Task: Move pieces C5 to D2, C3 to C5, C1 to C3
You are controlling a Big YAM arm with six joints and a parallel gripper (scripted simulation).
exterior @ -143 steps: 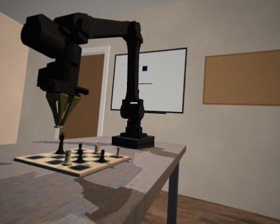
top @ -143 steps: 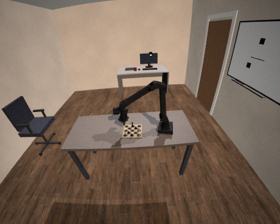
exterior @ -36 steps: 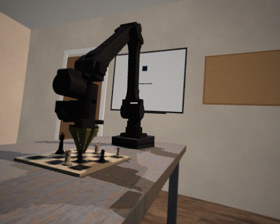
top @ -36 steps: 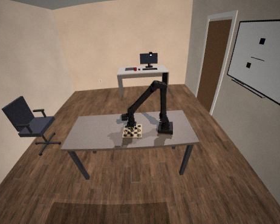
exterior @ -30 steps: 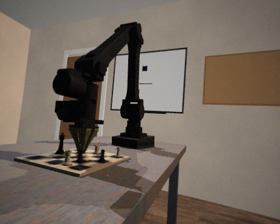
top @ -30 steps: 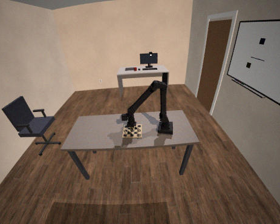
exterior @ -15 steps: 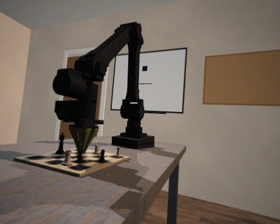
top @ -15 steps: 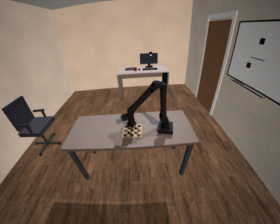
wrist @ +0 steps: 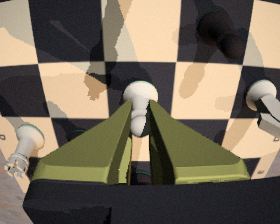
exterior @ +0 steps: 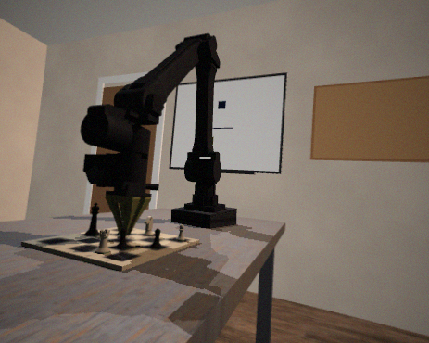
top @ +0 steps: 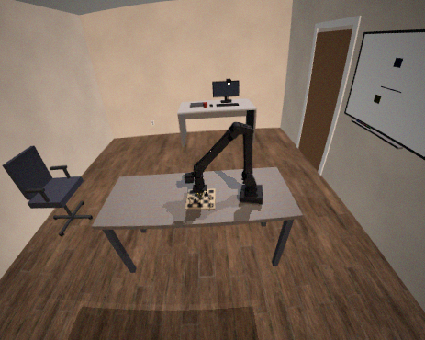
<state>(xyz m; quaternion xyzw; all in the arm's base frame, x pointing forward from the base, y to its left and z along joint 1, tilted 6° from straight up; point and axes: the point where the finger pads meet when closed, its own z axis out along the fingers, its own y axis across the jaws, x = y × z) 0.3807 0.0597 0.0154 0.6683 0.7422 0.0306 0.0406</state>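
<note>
Right now my hand is 20 mm above the chessboard. Round my hand: white rook (70 mm ahead, 40 mm to the left); tall black piece (10 mm ahead, 80 mm to the right, 10 mm above).
</note>
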